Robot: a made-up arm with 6 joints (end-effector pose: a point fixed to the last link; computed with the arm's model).
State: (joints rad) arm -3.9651 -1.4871 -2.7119 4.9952 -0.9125 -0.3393
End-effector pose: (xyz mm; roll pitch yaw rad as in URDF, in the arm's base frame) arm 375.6 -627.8 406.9 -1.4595 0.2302 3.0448
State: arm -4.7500 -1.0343 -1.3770 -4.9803 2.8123 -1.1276
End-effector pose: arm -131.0 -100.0 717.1 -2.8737 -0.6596 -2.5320
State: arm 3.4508 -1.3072 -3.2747 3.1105 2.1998 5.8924
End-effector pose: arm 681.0 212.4 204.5 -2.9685 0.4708 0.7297
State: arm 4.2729 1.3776 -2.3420 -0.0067 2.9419 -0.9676
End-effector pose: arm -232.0 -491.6 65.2 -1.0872 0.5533 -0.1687
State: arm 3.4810 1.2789 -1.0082 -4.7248 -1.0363 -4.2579
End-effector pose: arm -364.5 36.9 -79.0 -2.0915 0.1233 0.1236
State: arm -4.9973 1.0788 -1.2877 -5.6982 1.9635 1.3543
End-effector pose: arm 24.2 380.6 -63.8 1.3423 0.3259 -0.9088
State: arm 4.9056 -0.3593 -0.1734 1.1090 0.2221 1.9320
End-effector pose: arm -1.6 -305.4 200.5 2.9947 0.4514 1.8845
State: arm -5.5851 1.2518 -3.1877 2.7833 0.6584 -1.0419
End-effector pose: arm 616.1 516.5 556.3 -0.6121 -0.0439 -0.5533
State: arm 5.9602 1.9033 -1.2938 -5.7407 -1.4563 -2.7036
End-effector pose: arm 259.6 -160.0 -275.7 3.0487 0.9481 2.0229
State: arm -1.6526 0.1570 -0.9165 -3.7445 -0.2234 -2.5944
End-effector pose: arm -103.9 -420.2 217.0 2.9876 -0.5684 -1.6008
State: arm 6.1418 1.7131 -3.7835 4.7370 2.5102 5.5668
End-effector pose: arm 547.2 -230.9 360.9 2.0165 0.3856 -0.8351
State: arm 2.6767 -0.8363 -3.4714 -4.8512 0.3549 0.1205
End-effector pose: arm 666.3 -281.1 640.5 1.1409 -0.1272 0.7764
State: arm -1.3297 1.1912 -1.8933 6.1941 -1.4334 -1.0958
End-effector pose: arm 177.3 -670.2 230.5 0.9700 -0.3417 0.5711
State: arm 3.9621 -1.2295 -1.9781 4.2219 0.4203 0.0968
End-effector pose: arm 295.6 268.0 935.7 -0.1109 -0.4421 -1.1066
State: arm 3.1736 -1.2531 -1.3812 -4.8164 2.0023 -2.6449
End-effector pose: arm 168.0 -147.1 799.5 2.0493 0.4659 0.3938
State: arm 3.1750 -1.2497 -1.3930 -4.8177 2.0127 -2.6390
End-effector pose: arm 171.5 -147.1 800.2 2.0610 0.4640 0.4018
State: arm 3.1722 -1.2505 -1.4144 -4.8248 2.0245 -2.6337
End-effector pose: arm 179.7 -147.6 800.7 2.0825 0.4739 0.4057
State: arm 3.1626 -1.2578 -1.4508 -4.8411 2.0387 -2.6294
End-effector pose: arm 195.2 -149.1 800.6 2.1198 0.5019 0.4032
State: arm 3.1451 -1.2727 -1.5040 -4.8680 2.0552 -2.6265
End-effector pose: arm 218.8 -152.3 798.7 2.1748 0.5508 0.3936
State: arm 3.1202 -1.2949 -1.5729 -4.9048 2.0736 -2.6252
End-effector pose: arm 249.9 -157.9 793.9 2.2467 0.6198 0.3785
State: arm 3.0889 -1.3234 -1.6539 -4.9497 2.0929 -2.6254
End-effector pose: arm 286.2 -166.8 784.5 2.3325 0.7057 0.3604
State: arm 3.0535 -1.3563 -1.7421 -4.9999 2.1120 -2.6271
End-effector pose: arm 325.0 -179.1 770.1 2.4284 0.8032 0.3436
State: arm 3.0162 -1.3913 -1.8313 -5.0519 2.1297 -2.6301
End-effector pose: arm 362.7 -194.5 751.0 2.5307 0.9055 0.3327
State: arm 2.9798 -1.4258 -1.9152 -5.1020 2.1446 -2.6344
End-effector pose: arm 396.3 -211.7 728.9 2.6361 1.0052 0.3329
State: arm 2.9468 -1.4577 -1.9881 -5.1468 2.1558 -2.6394
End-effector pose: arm 424.0 -228.8 706.2 2.7418 1.0952 0.3480
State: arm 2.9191 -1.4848 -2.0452 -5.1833 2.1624 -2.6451
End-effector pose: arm 444.6 -244.1 685.9 2.8433 1.1693 0.3782
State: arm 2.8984 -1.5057 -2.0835 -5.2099 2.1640 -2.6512
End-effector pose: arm 458.1 -255.8 670.5 2.9316 1.2237 0.4169
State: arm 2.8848 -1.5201 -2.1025 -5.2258 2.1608 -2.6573
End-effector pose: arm 465.3 -263.6 661.2 2.9943 1.2580 0.4517
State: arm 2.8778 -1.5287 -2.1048 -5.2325 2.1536 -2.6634
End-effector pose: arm 467.6 -267.3 657.7 3.0238 1.2754 0.4716
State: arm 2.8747 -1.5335 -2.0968 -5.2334 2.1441 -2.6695
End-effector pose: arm 466.7 -268.6 658.0 3.0278 1.2824 0.4771
